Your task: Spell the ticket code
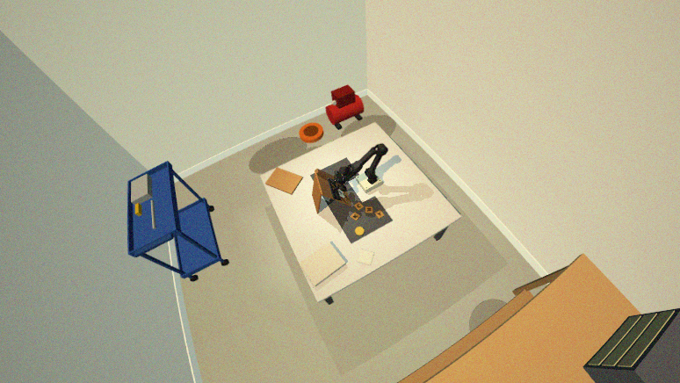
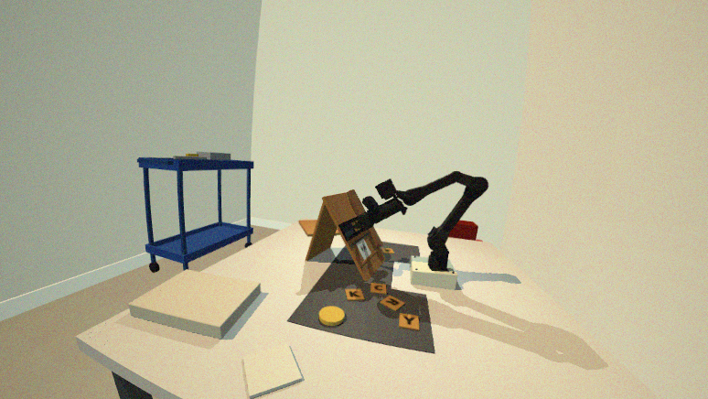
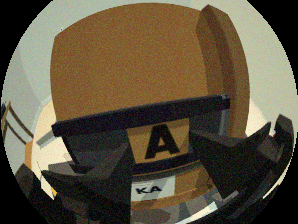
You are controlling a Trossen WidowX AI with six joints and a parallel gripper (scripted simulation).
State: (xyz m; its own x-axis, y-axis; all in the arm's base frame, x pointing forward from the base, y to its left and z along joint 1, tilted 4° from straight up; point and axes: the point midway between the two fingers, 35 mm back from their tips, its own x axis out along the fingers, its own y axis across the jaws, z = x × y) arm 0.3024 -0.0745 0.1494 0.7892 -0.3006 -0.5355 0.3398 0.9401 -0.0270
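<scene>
Now: gripper tip 8 cm above the white ticket, 4 cm to the right of it and 4 cm past it. The rest, counted from my gripper tip: yellow disc 37 cm to the left, 16 cm below, 3 cm ahead; dark mat 17 cm below, 13 cm behind, 6 cm to the left; orange sheet 45 cm to the right, 26 cm ahead, 16 cm below.
</scene>
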